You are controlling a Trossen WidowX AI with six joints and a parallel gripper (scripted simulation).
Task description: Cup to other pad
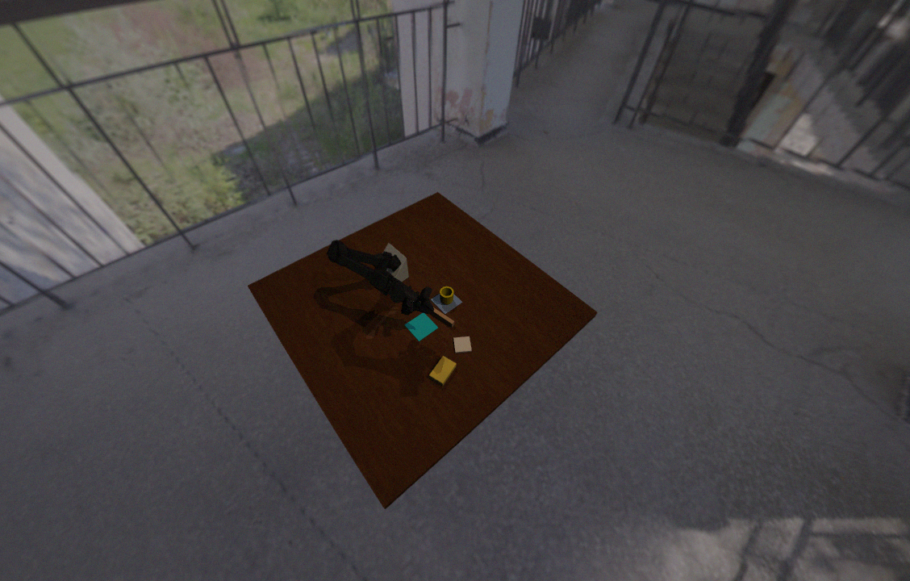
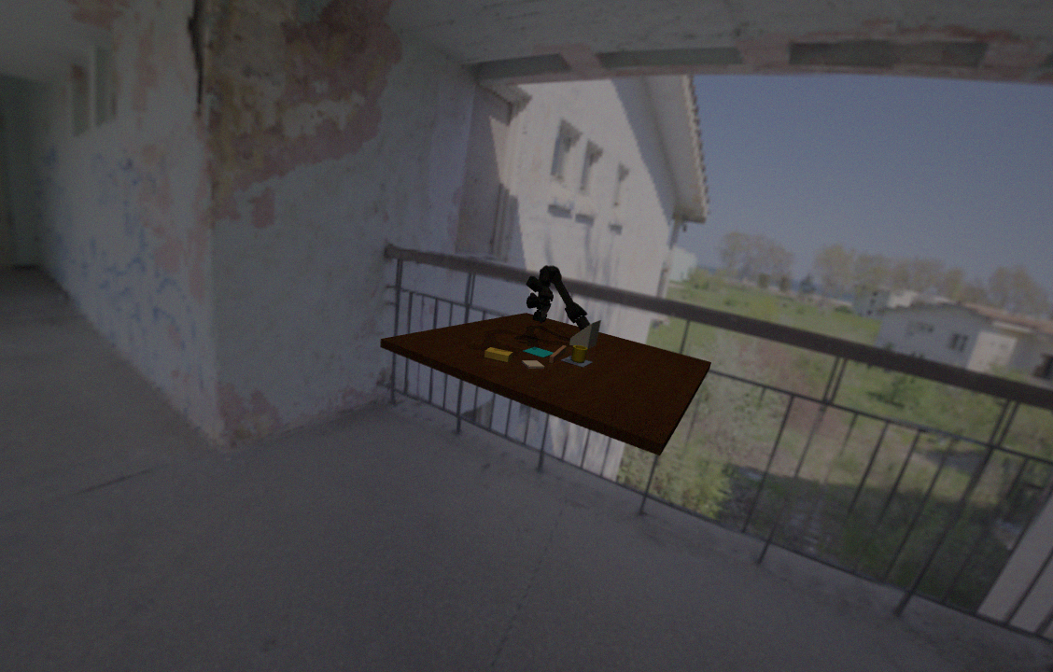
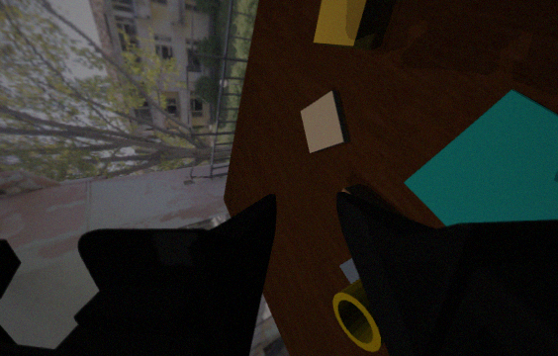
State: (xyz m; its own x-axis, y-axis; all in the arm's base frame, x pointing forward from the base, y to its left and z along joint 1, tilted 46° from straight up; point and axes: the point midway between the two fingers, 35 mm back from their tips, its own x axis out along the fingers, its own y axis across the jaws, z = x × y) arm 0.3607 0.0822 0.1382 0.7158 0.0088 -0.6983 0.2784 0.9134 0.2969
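Right now my gripper tip is 130 mm past the yellow cup, 160 mm to the right of it and 140 mm above it. Round my gripper tip: wooden bar: 90 mm behind, 70 mm to the left, 170 mm below; teal pad: 60 mm behind, 30 mm to the right, 180 mm below.
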